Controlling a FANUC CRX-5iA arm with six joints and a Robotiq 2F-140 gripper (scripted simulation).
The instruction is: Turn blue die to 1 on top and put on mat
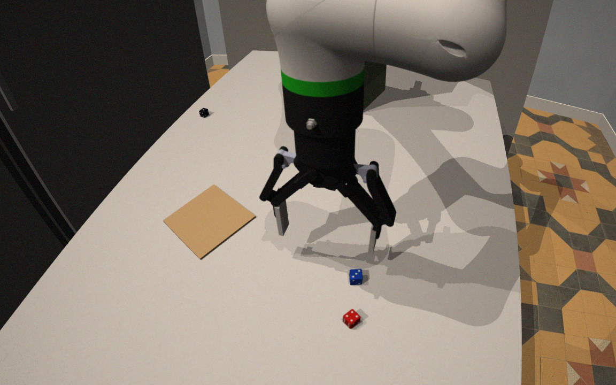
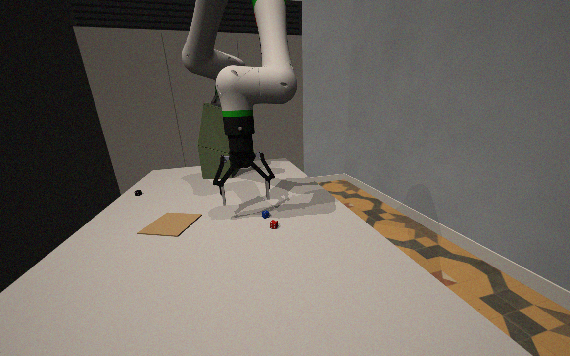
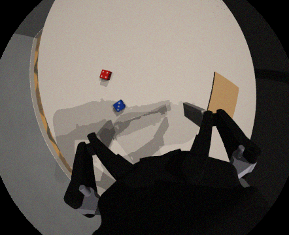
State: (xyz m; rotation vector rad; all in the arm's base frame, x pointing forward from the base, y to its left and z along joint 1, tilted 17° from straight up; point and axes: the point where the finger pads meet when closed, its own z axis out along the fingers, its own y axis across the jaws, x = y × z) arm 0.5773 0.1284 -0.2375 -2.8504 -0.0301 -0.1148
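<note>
Now: the blue die 30 mm ahead of my hand, 60 mm to the left of it and 60 mm below it. From my hand the other things lie so: mat (10 mm behind, 250 mm to the right, 60 mm below); then red die (100 mm ahead, 70 mm to the left, 60 mm below); then black die (350 mm behind, 480 mm to the right, 60 mm below).
</note>
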